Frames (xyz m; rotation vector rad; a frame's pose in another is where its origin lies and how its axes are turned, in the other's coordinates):
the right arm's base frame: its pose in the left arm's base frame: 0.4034 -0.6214 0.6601 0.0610 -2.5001 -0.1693
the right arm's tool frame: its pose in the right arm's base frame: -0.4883 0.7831 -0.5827 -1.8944 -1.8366 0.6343
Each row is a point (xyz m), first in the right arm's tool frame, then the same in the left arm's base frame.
Working: the right arm's tool frame: its pose in the left arm's base frame: 1.1395 0.1329 0.9435 1.1147 0.8813 1.4419

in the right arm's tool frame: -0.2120 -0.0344 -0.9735
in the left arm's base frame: 0.2201 -0.0225 0.5908
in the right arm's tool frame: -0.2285 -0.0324 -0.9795
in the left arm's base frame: 0.2138 -0.0388 0.5881
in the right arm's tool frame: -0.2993 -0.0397 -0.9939
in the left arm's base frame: 0.2024 -0.1066 0.5648
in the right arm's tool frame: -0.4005 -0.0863 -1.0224
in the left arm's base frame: 0.1892 -0.1972 0.4952
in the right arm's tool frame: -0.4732 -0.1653 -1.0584
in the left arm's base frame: 0.1783 -0.2539 0.3978
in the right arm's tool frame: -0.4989 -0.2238 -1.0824
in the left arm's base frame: 0.1727 -0.2684 0.3313
